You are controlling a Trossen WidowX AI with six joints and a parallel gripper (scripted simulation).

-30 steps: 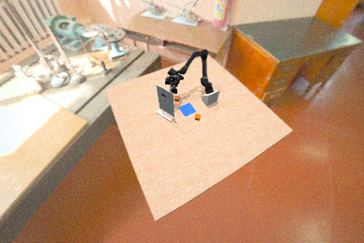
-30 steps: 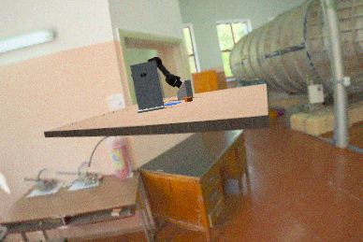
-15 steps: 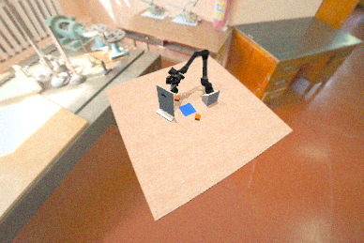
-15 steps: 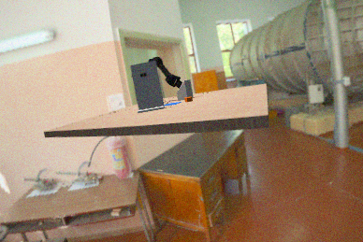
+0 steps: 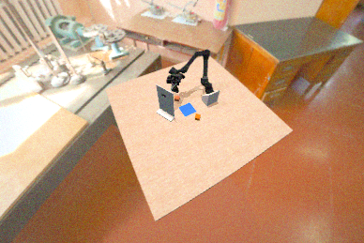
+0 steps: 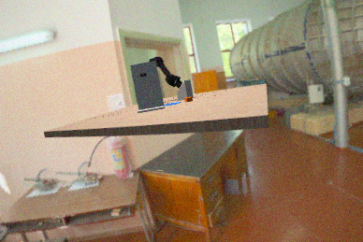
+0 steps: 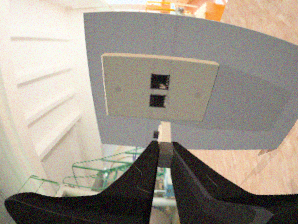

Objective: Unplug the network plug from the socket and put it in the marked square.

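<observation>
Right now my gripper tip is 12 cm past the blue marked square, 8 cm to the right of it and 23 cm above it. Round my gripper tip: upright panel (8 cm ahead, 3 cm to the left, 9 cm below); then brown-red cube (9 cm behind, 7 cm to the right, 21 cm below); then network plug (right at my gripper tip).
</observation>
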